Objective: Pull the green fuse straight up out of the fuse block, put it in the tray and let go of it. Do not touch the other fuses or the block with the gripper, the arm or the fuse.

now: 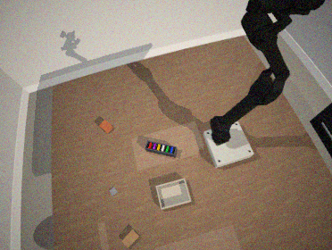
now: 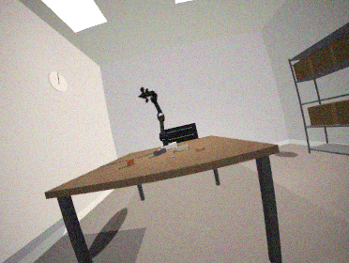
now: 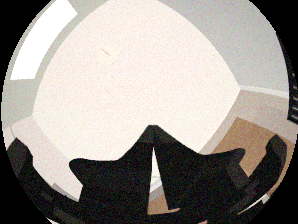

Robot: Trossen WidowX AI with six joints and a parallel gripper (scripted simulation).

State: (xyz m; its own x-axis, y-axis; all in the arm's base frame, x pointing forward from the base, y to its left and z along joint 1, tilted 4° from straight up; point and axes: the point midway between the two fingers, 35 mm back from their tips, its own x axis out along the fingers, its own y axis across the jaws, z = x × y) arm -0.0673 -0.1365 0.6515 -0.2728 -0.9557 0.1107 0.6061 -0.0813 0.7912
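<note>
Now: gripper tip 31 cm short of the green fuse, 16 cm to the right of it and 67 cm above it. Round my gripper tip: orange piece 56 cm ahead, 7 cm to the right, 67 cm below; then small grey piece 61 cm ahead, 25 cm to the left, 69 cm below.
</note>
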